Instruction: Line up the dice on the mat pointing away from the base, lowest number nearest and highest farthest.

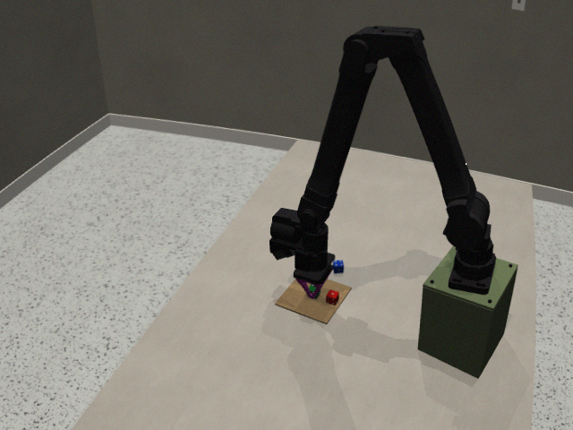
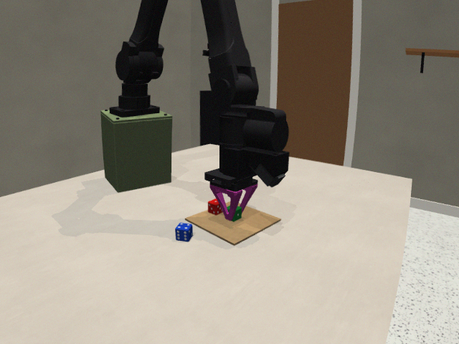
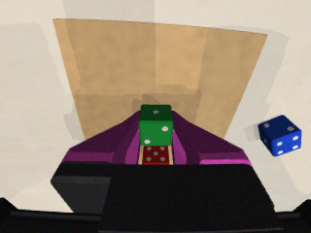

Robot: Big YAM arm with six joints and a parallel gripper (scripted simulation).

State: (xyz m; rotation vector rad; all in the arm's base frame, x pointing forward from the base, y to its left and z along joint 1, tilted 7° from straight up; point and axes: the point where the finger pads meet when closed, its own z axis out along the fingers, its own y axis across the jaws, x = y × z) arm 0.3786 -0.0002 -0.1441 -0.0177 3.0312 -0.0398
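Right now my hand is right at the green die. The rest, counted from my hand: blue die (120 mm to the right, 20 mm behind); tan mat (10 mm below); red die (50 mm behind).
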